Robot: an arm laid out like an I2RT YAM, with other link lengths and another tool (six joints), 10 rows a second.
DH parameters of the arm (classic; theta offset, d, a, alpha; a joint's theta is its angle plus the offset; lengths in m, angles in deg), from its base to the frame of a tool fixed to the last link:
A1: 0 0.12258 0.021 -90
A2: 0 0 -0.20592 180
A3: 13.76 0 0.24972 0
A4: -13.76 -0.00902 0.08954 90
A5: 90 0.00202 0 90
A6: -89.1 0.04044 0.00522 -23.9
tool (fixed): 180 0.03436 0 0
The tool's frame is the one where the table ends.
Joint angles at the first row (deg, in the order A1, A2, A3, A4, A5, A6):
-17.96 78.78 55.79 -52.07 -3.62 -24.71
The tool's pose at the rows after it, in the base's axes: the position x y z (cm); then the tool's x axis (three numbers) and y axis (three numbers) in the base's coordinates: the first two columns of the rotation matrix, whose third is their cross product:
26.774 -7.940 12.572 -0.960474 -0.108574 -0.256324 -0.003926 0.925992 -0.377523
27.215 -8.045 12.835 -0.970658 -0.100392 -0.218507 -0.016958 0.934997 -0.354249
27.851 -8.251 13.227 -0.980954 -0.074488 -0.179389 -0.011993 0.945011 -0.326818
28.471 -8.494 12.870 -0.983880 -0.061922 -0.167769 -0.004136 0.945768 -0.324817
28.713 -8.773 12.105 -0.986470 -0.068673 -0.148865 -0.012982 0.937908 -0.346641
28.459 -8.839 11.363 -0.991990 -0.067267 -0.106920 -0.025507 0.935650 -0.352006
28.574 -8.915 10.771 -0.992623 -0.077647 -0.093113 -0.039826 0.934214 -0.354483
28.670 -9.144 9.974 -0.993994 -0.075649 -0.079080 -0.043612 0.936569 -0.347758
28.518 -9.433 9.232 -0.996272 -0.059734 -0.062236 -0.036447 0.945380 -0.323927
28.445 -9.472 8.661 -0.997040 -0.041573 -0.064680 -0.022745 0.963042 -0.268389
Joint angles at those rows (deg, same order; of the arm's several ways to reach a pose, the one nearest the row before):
-17.98 80.84 56.88 -52.84 -6.92 -24.64
-18.04 84.03 60.80 -56.25 -7.49 -24.45
-18.15 87.81 65.65 -59.99 -8.10 -23.24
-18.15 90.30 67.35 -59.79 -7.90 -22.55
-18.15 91.98 67.33 -58.68 -6.35 -22.92
-18.15 93.43 67.29 -59.35 -5.23 -22.89
-18.15 94.70 67.29 -58.83 -4.86 -23.51
-18.55 96.38 67.29 -58.08 -4.97 -23.81
-19.40 97.89 67.29 -58.04 -5.96 -23.81
-20.27 99.05 67.29 -58.04 -9.08 -23.81

